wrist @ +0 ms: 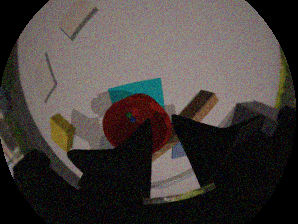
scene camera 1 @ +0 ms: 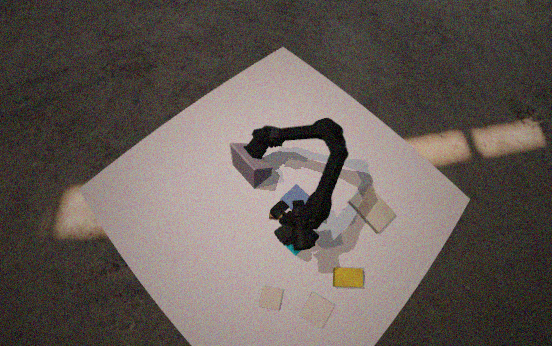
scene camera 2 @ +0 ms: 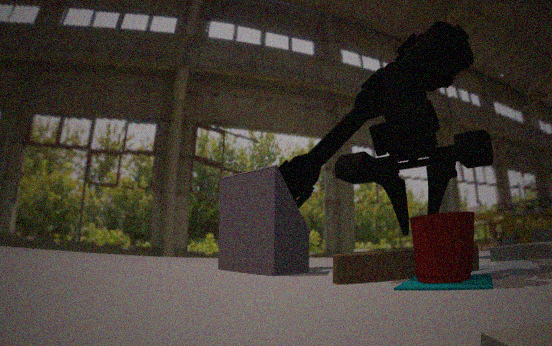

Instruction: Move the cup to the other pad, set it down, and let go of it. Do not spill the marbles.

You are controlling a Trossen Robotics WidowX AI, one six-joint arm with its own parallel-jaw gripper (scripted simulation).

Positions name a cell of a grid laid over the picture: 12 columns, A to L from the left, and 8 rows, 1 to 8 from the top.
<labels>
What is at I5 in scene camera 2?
My gripper.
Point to a teal pad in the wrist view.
G4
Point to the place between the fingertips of my gripper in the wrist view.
At G5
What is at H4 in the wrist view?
A brown bar.
</labels>
